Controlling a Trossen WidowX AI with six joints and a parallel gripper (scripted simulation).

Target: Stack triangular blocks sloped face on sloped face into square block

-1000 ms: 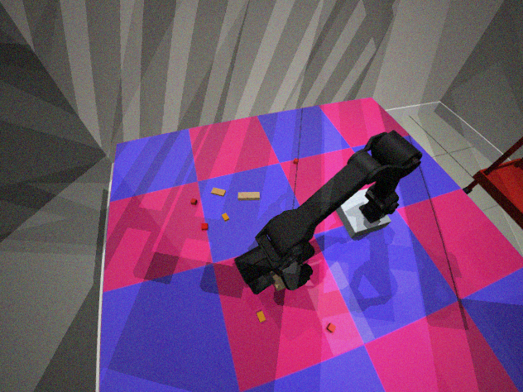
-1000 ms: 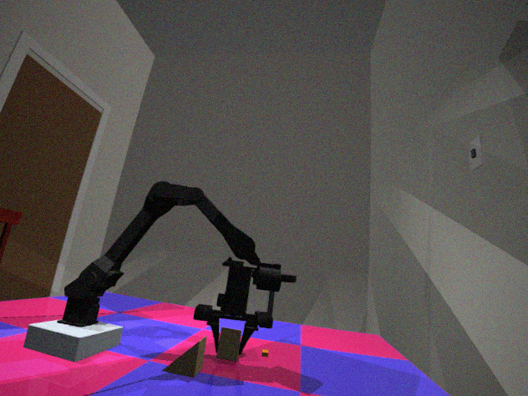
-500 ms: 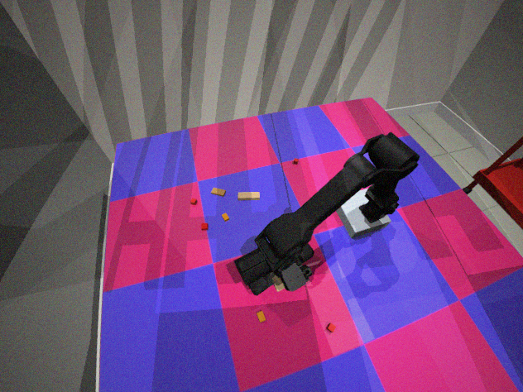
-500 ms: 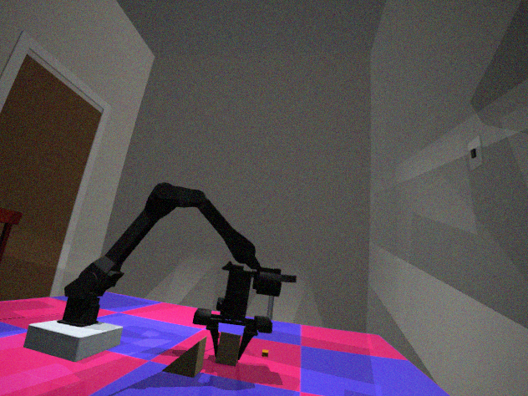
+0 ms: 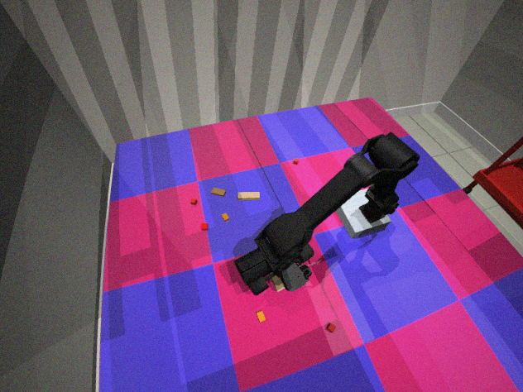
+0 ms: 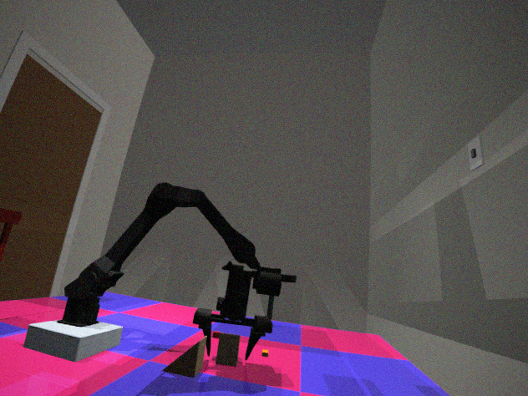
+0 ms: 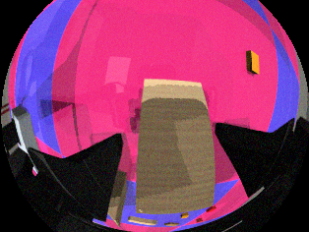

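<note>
My gripper tip is 10 mm to the left of the tan triangular block and 10 mm below it. Also, from my gripper tip: brown flat piece: 350 mm to the right, 60 mm ahead; then long tan piece: 280 mm to the right, 30 mm behind.
</note>
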